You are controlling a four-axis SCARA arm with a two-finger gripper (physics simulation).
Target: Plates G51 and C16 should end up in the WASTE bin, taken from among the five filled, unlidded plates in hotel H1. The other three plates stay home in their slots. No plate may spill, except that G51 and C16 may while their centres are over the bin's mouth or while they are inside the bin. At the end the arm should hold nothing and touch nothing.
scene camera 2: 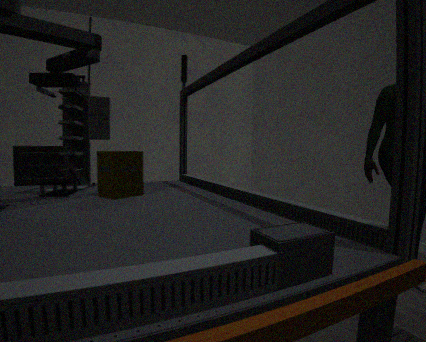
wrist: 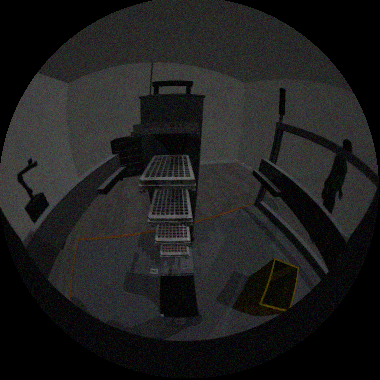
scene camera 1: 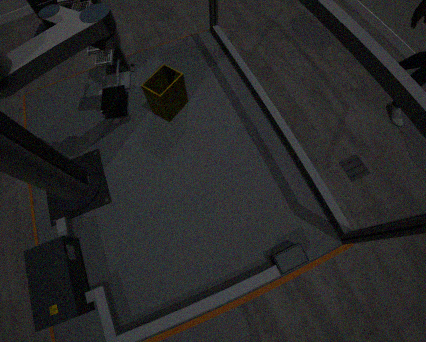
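Pixels of known places: gripper, fingertip midpoint: [scene camera 2: 70,95] [wrist: 191,160]; arm's base, origin of the base link: [scene camera 1: 77,186].
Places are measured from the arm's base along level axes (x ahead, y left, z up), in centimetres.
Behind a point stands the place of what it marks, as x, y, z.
The hotel [wrist: 172,109] @(36.8, 59.8, 54.9) [scene camera 2: 83,130] @(40.6, 58.8, 32.3) stands ahead of the wrist camera. Five plates are stacked in it: the uppermost visible plate [wrist: 167,128] @(33.5, 47.4, 51.2) shows edge-on, and the others, a plate [wrist: 169,169] @(34.3, 51.1, 44.2), a plate [wrist: 171,205] @(34.3, 51.0, 36.3), a plate [wrist: 173,233] @(34.0, 49.9, 28.2) and the lowest plate [wrist: 174,249] @(33.7, 49.3, 20.7), show their wells from above. Their labels are too dark to read, so G51 and C16 cannot be told apart from the rest. My gripper [wrist: 191,160] @(35.1, 43.5, 48.2) is open and empty, its fingers wide apart at left and right. The yellow-rimmed waste bin [scene camera 1: 170,102] @(56.8, 16.1, 12.9) [scene camera 2: 120,175] @(56.0, 15.7, 11.1) [wrist: 254,295] @(49.9, 25.8, 16.4) stands upright beside the hotel.
A dark block [scene camera 1: 114,102] @(30.5, 33.8, 7.3) [wrist: 178,295] @(30.5, 37.1, 7.3) stands at the hotel's foot. The arm's link [scene camera 1: 55,37] @(33.4, 4.2, 64.3) [scene camera 2: 55,31] @(32.9, 0.8, 61.5) reaches in from the left. A low rail [scene camera 1: 280,120] @(102.7, -10.4, 6.0) and a grey box [scene camera 1: 291,258] @(75.0, -66.7, 8.7) [scene camera 2: 295,250] @(72.3, -70.5, 7.1) lie at the edges. A person [scene camera 2: 385,130] [wrist: 336,175] is beyond the fence.
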